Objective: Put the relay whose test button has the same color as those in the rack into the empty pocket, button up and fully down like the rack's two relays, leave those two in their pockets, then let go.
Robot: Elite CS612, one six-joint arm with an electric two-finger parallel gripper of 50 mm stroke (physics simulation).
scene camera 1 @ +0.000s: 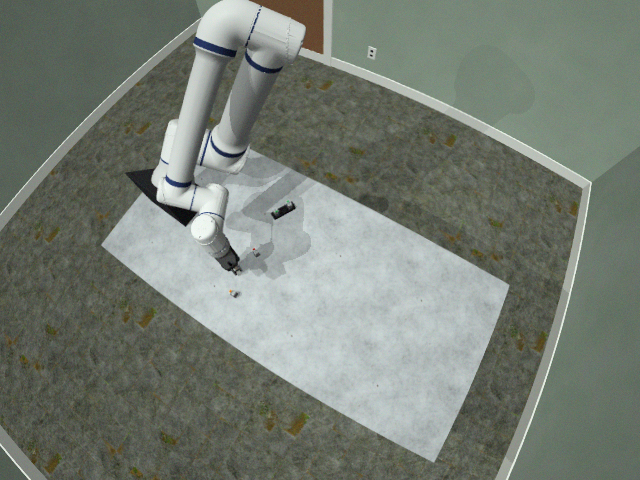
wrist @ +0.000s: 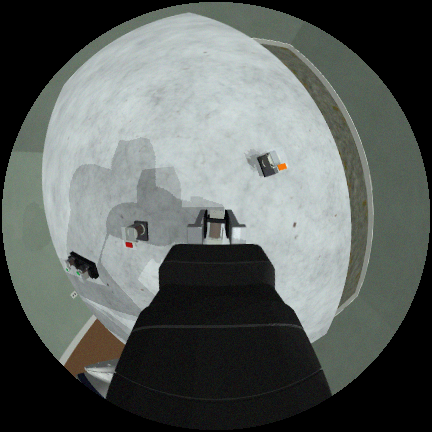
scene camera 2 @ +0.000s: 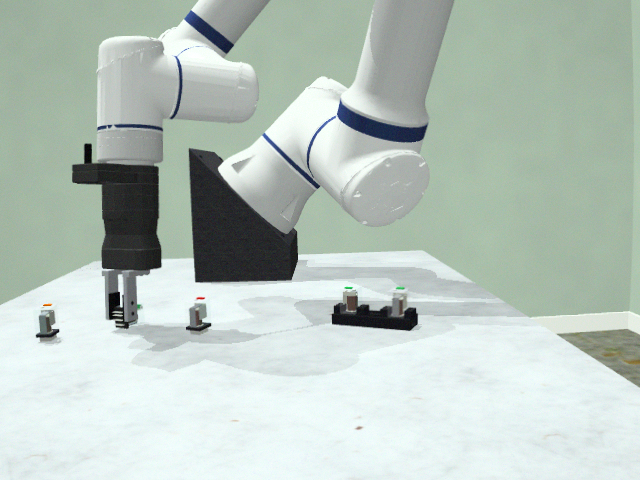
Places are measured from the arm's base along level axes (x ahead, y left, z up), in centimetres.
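Pixels of known places: gripper, fingertip midpoint: [scene camera 1: 238,271] [wrist: 215,218] [scene camera 2: 121,319]; arm's base, origin of the base link: [scene camera 2: 253,200].
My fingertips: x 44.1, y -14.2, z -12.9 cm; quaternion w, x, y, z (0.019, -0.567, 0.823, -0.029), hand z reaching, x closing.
Observation:
Ahead of a thing's pixels: the offset from my fingertips to its top centre. "pt": to the spot under its first point. Level surfaces: height alone.
My gripper [scene camera 1: 236,270] [scene camera 2: 120,310] [wrist: 215,218] is shut on the relay with the green button {dx -1.2, dy +0.6, dz +1.6 cm} [scene camera 2: 120,317] [wrist: 216,230]. The relay lies sideways in the fingers, pins out one side and the green button out the other, low over the table; I cannot tell whether it touches. The black rack {dx +0.3, dy +33.0, dz +0.8 cm} [scene camera 1: 283,210] [scene camera 2: 374,320] [wrist: 93,271] stands away from the gripper, to the right in scene camera 2. Its two green-button relays, one at the left end {pt dx +0.4, dy +30.0, dz +1.7 cm} [scene camera 2: 351,301] and one at the right end {pt dx +3.2, dy +35.7, dz +1.5 cm} [scene camera 2: 398,305], stand upright in their pockets, with the empty pocket between them.
A red-button relay {dx +1.9, dy +10.5, dz +2.9 cm} [scene camera 1: 255,253] [scene camera 2: 197,315] [wrist: 135,231] stands upright on the table {dz -1.5 cm} [scene camera 1: 361,310] [scene camera 2: 310,413] [wrist: 200,100], between gripper and rack. An orange-button relay {dx +4.0, dy -8.6, dz +2.9 cm} [scene camera 1: 233,293] [scene camera 2: 47,323] [wrist: 268,164] stands upright on the gripper's other side. The dark arm mount [scene camera 2: 237,248] is behind.

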